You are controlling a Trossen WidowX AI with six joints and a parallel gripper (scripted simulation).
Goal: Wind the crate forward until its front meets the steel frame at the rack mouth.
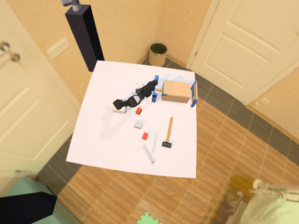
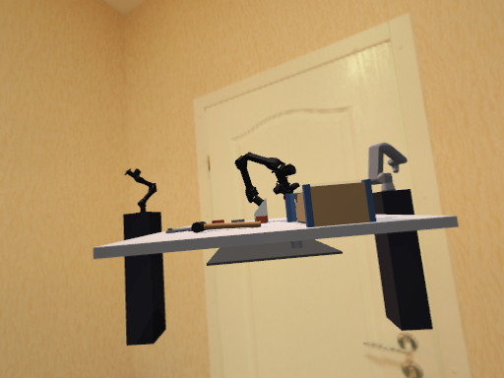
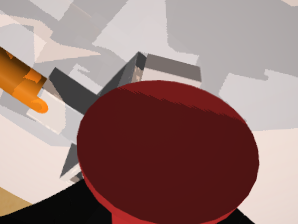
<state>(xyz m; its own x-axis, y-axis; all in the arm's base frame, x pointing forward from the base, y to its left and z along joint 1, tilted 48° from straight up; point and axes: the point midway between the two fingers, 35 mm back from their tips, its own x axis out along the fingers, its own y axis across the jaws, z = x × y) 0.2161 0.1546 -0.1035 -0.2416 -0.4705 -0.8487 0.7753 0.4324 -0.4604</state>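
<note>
My gripper tip is 1 cm past the winch handle, 2 cm to the right of it and 3 cm above it. The rest, counted from my gripper tip: red knob (1 cm ahead, 1 cm to the right); blue frame (11 cm ahead, 8 cm to the left, 3 cm below); white winch (6 cm behind, 6 cm to the left, 10 cm below).
</note>
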